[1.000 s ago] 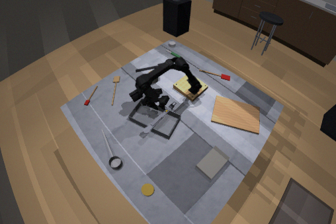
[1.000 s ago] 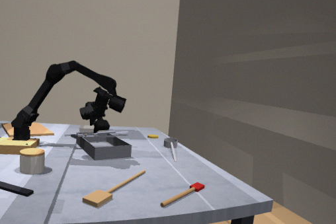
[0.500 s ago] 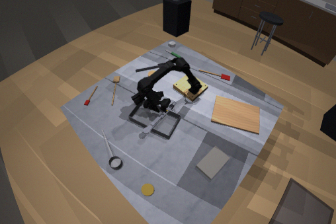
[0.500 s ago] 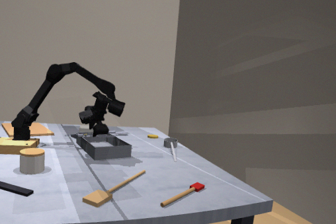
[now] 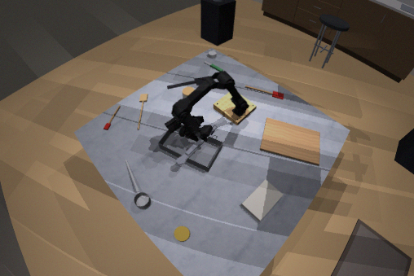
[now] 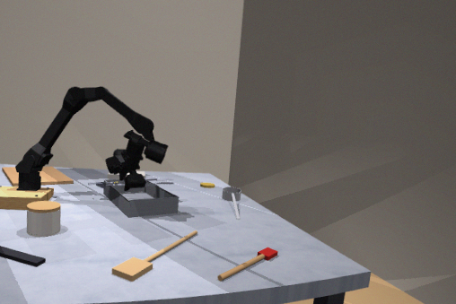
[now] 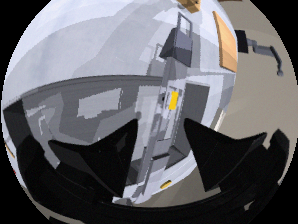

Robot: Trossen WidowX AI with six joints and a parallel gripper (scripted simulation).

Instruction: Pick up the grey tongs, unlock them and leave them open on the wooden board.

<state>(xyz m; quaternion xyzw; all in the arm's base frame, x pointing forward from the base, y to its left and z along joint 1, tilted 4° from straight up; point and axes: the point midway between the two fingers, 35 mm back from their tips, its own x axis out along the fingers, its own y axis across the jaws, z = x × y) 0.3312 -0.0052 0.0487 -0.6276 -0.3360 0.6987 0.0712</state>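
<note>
Right now my gripper tip is 3 cm past the yellow lock piece, 1 cm to the left of it and 1 cm below it. Also, from my gripper tip: white slab (2 cm ahead, 43 cm to the left, 4 cm below); then lidded canister (20 cm behind, 33 cm to the right, 2 cm below); then roasting tin (5 cm ahead, 4 cm to the right, 3 cm below).
</note>
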